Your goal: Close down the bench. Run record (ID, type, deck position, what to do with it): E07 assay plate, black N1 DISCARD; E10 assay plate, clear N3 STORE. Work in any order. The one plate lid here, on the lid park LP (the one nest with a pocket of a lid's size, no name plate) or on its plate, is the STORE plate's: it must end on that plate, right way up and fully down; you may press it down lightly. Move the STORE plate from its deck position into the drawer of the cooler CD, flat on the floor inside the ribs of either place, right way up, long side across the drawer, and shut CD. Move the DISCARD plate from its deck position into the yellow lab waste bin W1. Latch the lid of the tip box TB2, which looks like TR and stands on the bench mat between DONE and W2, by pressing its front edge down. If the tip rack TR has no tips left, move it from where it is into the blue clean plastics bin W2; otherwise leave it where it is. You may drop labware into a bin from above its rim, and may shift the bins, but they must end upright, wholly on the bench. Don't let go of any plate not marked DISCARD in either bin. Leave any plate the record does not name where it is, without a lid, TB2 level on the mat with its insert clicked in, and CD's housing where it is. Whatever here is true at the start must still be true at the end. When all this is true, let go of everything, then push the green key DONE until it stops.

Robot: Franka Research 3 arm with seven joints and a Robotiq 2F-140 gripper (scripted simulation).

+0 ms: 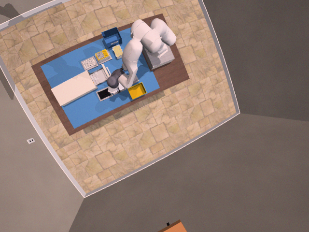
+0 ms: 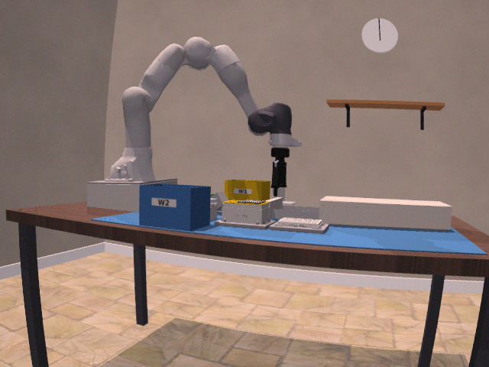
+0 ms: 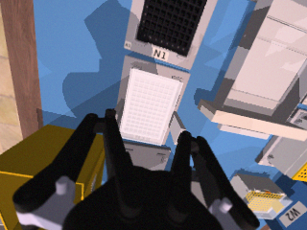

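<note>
Now: hand 2 cm above the white plate lid. The rest, counted from my hand: nest N1: 17 cm ahead, 1 cm to the right, 6 cm below; then grey nest N3: 6 cm below; then black plate: 17 cm ahead, 1 cm to the right, 4 cm below.
</note>
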